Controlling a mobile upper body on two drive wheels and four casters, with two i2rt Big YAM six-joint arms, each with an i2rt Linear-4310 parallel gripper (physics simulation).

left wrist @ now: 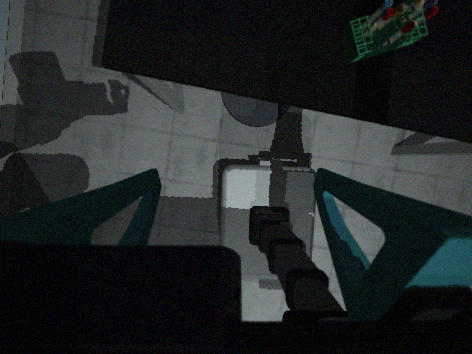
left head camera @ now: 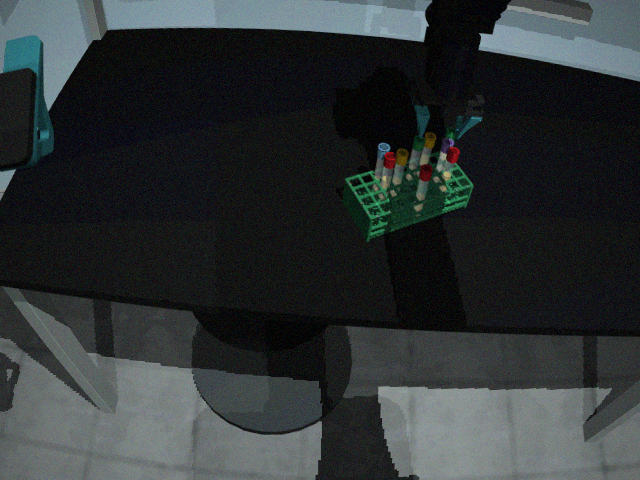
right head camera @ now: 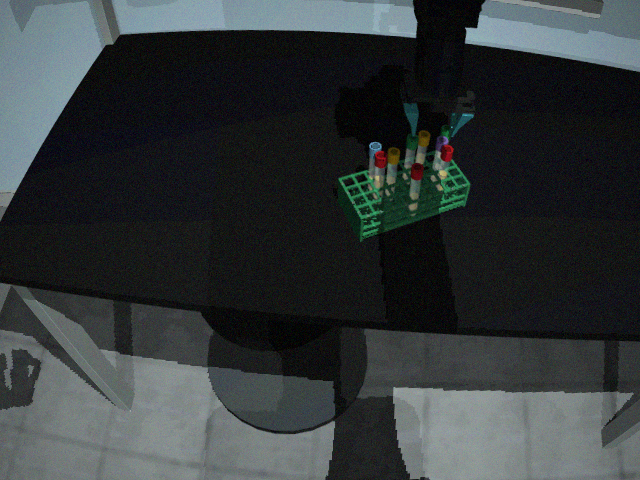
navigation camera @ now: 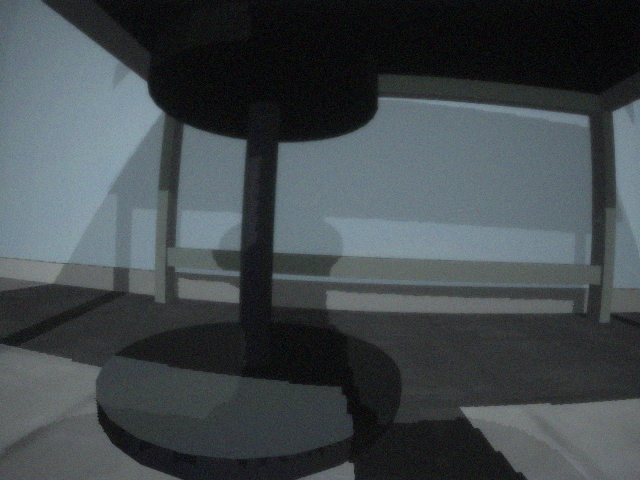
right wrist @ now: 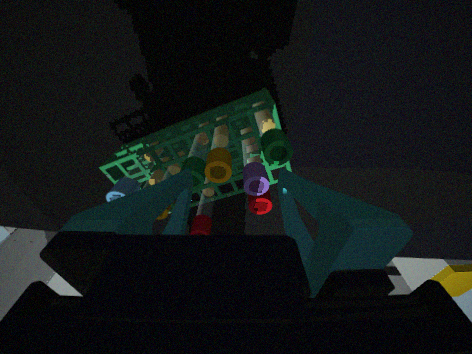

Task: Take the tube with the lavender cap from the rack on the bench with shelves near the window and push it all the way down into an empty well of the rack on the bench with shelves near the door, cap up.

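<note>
The tube with the lavender cap stands cap up in the green rack, near the rack's right end in the head views. A red-capped tube and a green-capped tube stand close beside it. My right gripper is partly open and empty, at the rack's far side by the caps; its exact height over them is unclear. My left gripper is wide open and empty, away from the rack. A second rack does not show.
Tubes with light blue, amber, dark red and other caps stand in the same rack. It stands on the black bench top. A round stool stands under the bench's near edge. Grey legs support the bench.
</note>
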